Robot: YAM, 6 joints.
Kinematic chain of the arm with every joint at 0, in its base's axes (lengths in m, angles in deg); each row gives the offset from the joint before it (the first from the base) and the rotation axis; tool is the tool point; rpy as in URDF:
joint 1: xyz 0 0 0.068 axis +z
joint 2: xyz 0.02 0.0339 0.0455 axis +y
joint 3: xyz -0.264 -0.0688 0 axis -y
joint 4: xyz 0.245 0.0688 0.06 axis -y
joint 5: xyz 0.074 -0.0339 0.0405 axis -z
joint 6: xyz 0.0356 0 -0.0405 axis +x
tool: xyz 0 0 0 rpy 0 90 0
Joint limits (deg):
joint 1: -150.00..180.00
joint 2: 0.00..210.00
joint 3: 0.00..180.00
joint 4: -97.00..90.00
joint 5: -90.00..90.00
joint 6: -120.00..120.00
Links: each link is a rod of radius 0.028 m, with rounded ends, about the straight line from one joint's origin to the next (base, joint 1, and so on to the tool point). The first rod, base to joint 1, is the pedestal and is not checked.
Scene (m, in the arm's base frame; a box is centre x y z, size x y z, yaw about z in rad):
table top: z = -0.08
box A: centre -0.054 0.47 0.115 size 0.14 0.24 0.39 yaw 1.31
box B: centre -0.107 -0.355 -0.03 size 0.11 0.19 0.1 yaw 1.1
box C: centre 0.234 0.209 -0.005 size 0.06 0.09 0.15 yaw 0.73
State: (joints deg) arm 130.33 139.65 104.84 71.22 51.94 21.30
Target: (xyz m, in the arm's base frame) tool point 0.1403 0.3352 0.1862
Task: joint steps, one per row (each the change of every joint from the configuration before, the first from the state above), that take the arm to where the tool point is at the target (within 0.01 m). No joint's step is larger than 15 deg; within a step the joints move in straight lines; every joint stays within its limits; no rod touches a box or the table.
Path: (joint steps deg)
1: 7.69 0.10 -6.90 -0.41 -5.66 -13.69
2: 7.69 0.10 -6.91 -0.40 -5.65 -13.69
3: 7.69 0.09 -6.90 -0.41 -5.66 -13.70
4: 7.68 0.10 -6.90 -0.41 -5.66 -13.69
5: 7.69 0.10 -6.91 -0.40 -5.65 -13.69
6: -13.68 0.53 -7.29 3.47 4.87 6.35
7: -13.68 0.54 -7.30 3.46 4.87 6.35
8: -13.68 0.53 -7.29 3.47 4.86 6.35
9: -13.69 0.53 -7.30 3.47 4.87 6.36
10: -13.68 0.54 -7.29 3.47 4.87 6.35
11: -13.68 0.53 -7.30 3.47 4.87 6.35
12: -4.77 -10.57 6.75 -3.31 3.92 10.12
13: -4.77 -10.57 6.76 -3.31 3.92 10.11
14: -4.77 -10.57 6.75 -3.31 3.92 10.12

